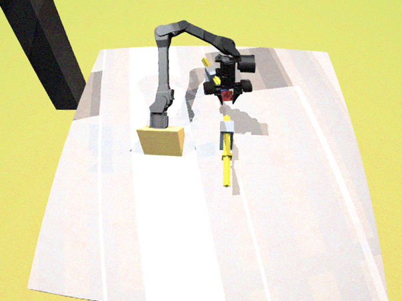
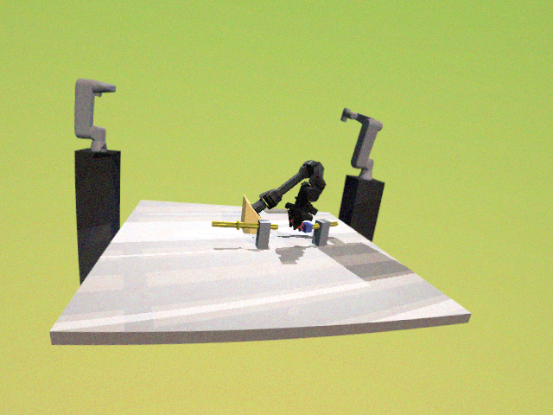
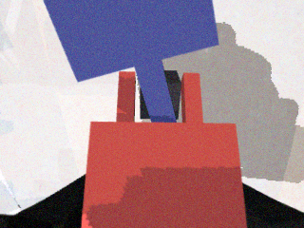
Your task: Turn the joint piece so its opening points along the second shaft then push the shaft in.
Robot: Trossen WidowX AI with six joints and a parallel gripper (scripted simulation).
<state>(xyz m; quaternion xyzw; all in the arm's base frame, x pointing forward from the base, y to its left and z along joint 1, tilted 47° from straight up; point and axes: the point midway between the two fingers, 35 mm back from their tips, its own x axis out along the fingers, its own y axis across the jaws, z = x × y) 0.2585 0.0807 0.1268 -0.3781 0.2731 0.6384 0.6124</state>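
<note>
Right now the red square joint piece is 20 mm to the left of my gripper tip and 30 mm above it.
</note>
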